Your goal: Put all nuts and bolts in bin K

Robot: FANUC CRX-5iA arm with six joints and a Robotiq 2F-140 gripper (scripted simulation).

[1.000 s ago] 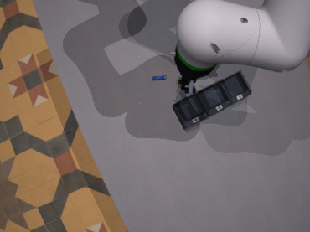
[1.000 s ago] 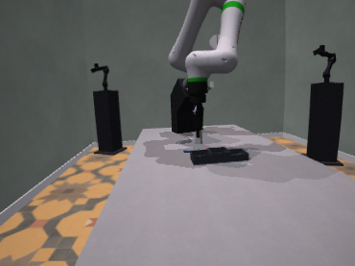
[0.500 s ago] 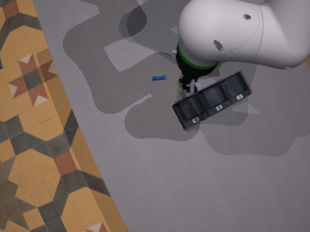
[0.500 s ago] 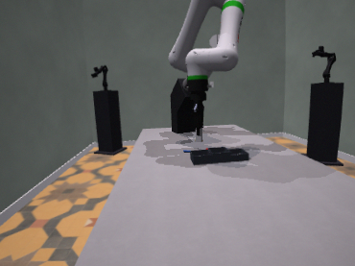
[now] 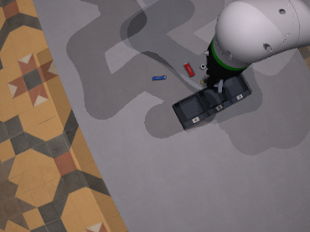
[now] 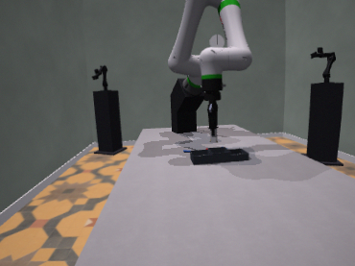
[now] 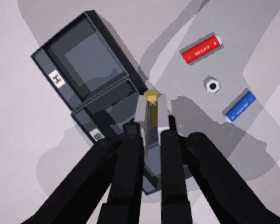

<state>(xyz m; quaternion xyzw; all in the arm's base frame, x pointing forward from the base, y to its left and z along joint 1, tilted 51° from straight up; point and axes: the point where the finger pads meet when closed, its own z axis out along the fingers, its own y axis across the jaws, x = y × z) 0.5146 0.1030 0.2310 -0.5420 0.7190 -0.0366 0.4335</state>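
My hand is 10 cm above the grey nut, 7 cm past it and 1 cm to the right of it. The rest, counted from my hand: yellow bolt: 3 cm below, 1 cm to the right; then red cylinder: 10 cm below, 6 cm behind, 4 cm to the right; then dark tray: 8 cm below, 4 cm ahead, 3 cm to the left.
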